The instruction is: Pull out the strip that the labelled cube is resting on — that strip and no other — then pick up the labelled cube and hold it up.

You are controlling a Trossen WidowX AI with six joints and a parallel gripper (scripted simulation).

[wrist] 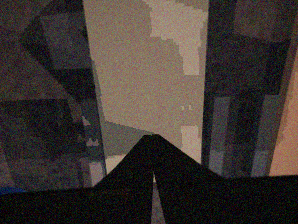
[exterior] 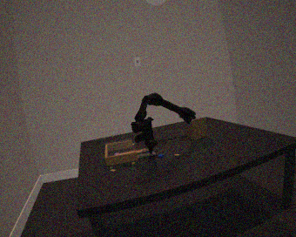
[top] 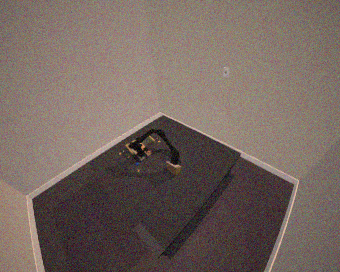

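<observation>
The blue piece lies 100 mm to the left of my gripper tip and 20 mm behind it.
</observation>
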